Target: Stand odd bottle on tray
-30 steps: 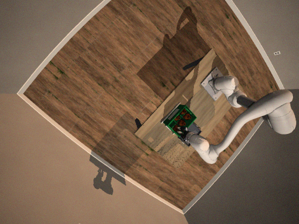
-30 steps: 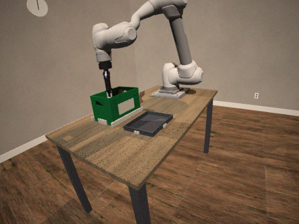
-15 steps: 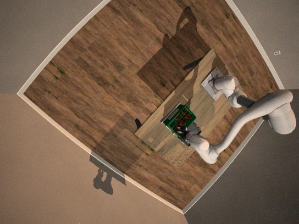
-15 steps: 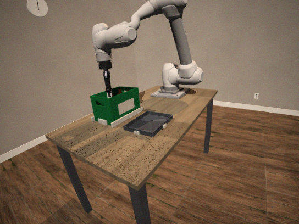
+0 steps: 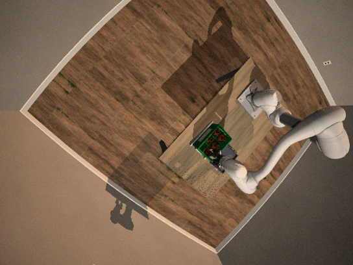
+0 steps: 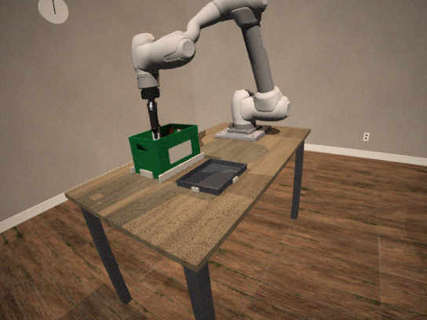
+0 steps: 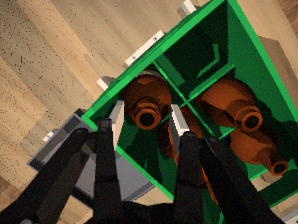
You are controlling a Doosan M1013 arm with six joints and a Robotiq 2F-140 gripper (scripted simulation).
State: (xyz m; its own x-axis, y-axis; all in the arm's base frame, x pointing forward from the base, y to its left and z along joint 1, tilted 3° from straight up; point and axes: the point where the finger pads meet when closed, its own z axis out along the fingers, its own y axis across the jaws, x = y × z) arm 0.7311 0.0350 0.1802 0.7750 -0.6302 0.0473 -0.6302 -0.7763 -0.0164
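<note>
Now: hand 8 cm past the green crate, 5 cm to the left of it and 9 cm above it. Round my hand: dark grey tray (9 cm behind, 22 cm to the left, 16 cm below).
</note>
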